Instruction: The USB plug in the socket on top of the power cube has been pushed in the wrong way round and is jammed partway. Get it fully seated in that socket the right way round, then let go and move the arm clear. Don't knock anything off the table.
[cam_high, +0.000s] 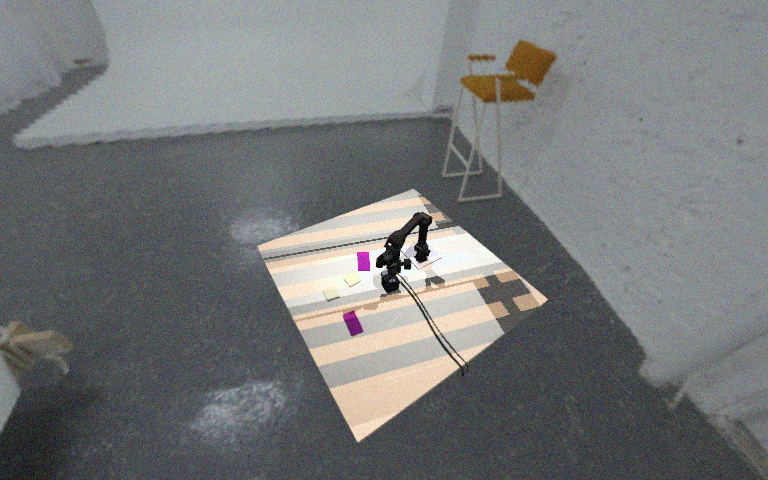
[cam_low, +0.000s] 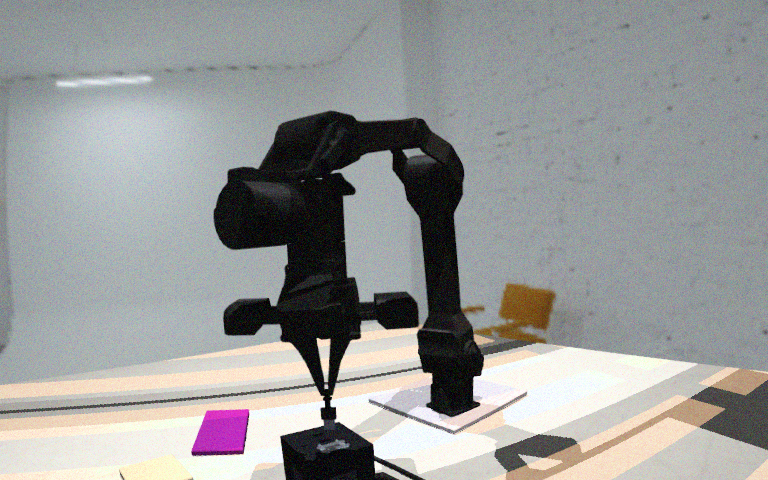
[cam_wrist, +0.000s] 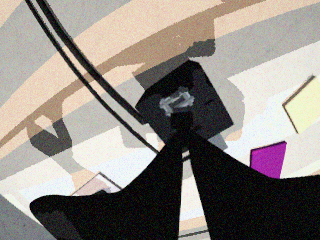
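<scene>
The usb plug is 2 cm below my gripper tip. From my gripper tip the other things lie so: magenta block: 26 cm to the right, 13 cm below, 6 cm ahead; usb socket: 7 cm below, 1 cm to the left.
</scene>
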